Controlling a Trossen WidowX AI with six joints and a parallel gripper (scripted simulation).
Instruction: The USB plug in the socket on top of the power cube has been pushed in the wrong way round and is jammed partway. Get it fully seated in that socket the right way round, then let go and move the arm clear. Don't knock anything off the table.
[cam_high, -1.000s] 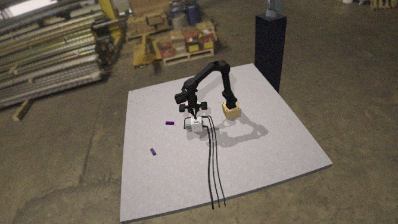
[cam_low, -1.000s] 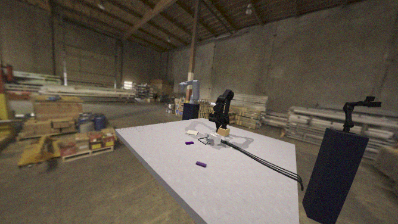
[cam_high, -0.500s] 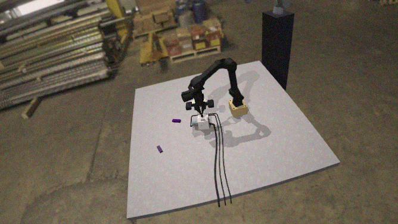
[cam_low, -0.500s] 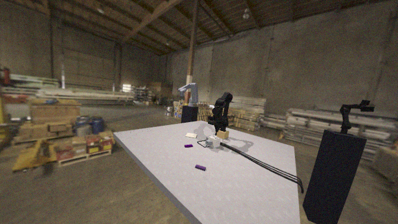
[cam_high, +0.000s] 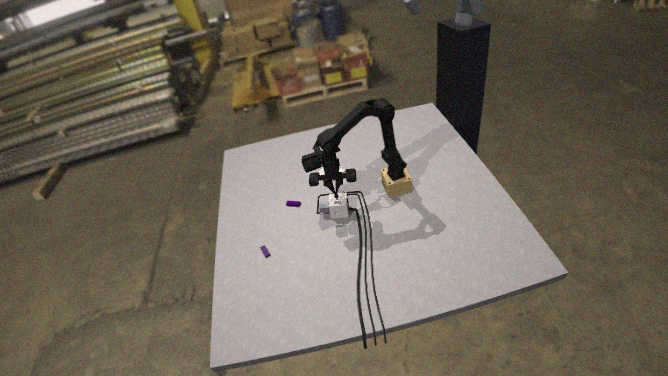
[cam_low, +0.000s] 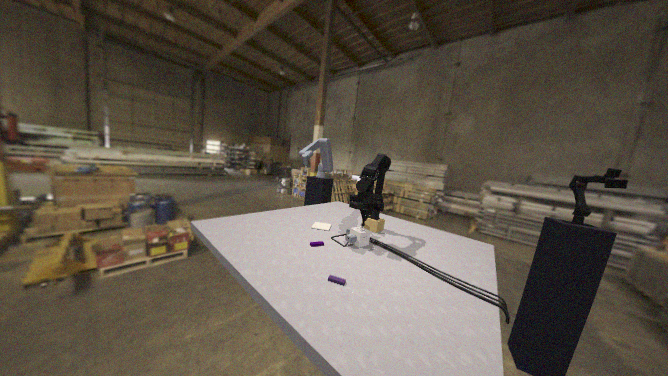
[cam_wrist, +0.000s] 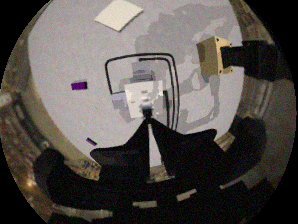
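The USB plug lies 2 cm below my gripper tip. From my gripper tip the other things lie so: white card: 29 cm to the right, 12 cm below, 6 cm behind.
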